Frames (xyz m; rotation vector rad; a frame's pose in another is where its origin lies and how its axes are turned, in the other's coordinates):
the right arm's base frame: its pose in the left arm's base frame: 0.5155 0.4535 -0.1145 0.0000 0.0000 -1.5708
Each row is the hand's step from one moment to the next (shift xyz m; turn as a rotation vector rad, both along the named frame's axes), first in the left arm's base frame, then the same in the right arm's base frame.
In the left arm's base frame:
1: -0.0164 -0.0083 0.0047 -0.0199 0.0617 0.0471
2: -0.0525 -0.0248 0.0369 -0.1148 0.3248 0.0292
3: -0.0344 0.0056 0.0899 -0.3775 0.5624 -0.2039
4: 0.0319 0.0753 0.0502 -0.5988 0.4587 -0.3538
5: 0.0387 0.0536 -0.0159 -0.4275 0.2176 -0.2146
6: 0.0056 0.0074 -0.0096 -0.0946 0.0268 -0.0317
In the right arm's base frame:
1: 0.0083 -0.0164 0.0047 -0.0617 -0.0199 0.0471
2: 0.0248 -0.0525 0.0369 -0.3248 -0.1148 0.0292
3: -0.0056 -0.0344 0.0899 -0.5624 -0.3775 -0.2039
4: -0.0753 0.0319 0.0502 -0.4587 -0.5988 -0.3538
5: -0.0536 0.0387 -0.0159 -0.2176 -0.4275 -0.2146
6: -0.0074 0.0056 -0.0096 -0.0268 -0.0946 -0.0317

